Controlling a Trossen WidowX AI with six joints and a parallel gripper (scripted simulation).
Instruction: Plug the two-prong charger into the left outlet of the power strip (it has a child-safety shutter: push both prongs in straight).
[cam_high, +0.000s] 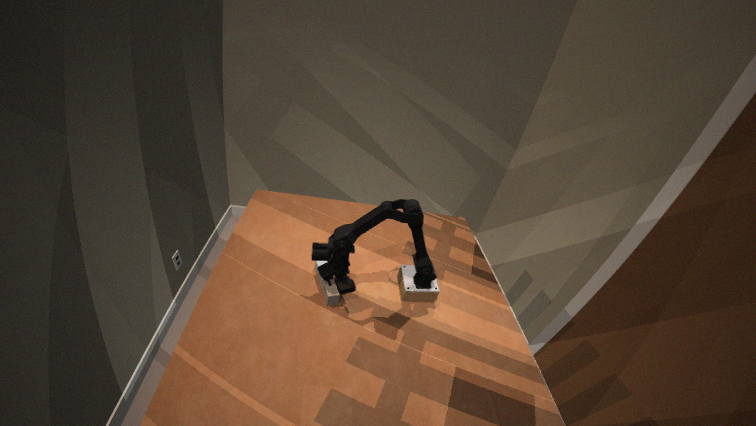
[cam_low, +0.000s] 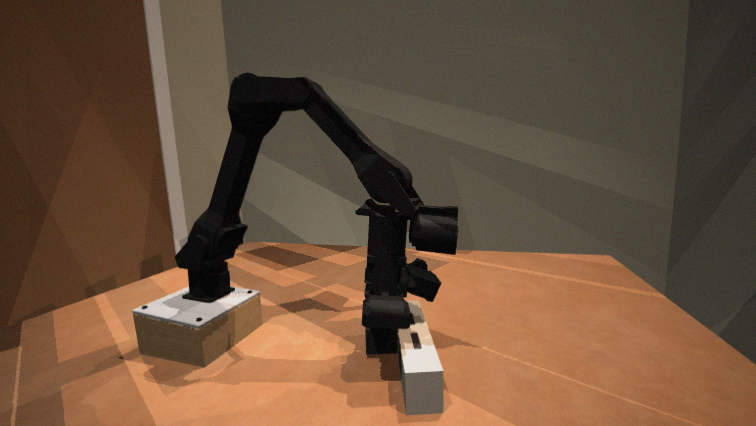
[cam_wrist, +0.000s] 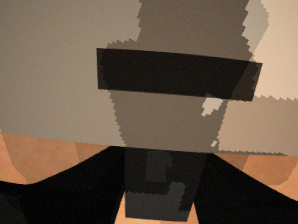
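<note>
Right now the black two-prong charger is 2 cm ahead of my gripper tip and 1 cm above it.
</note>
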